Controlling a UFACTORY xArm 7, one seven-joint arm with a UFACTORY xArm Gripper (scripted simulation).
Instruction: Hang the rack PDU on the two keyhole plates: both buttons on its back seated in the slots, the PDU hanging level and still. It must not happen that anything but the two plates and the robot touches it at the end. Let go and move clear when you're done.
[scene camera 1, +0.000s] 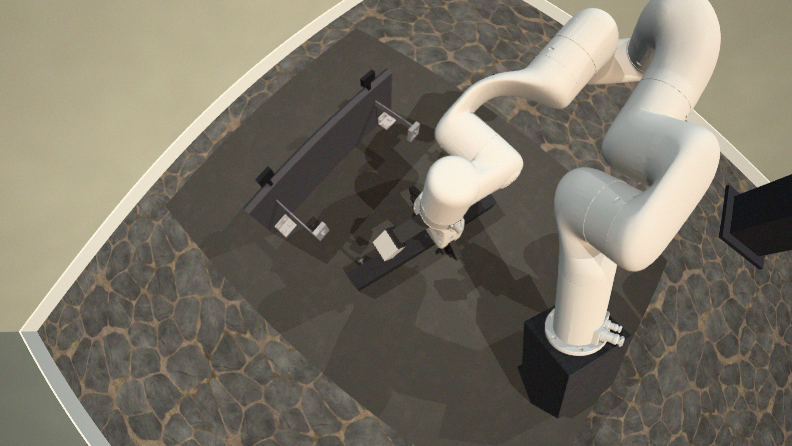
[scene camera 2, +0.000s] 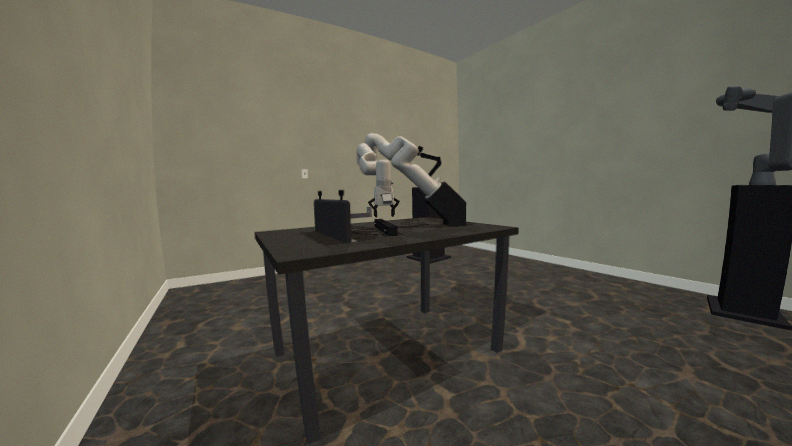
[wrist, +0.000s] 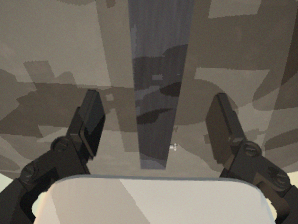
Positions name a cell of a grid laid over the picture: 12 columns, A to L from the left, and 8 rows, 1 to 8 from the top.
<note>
In view: my gripper (scene camera 1: G5), a rack PDU (scene camera 1: F5) and a dark upright backboard (scene camera 1: E4).
The dark upright backboard is seen too in scene camera 2 (scene camera 2: F4).
</note>
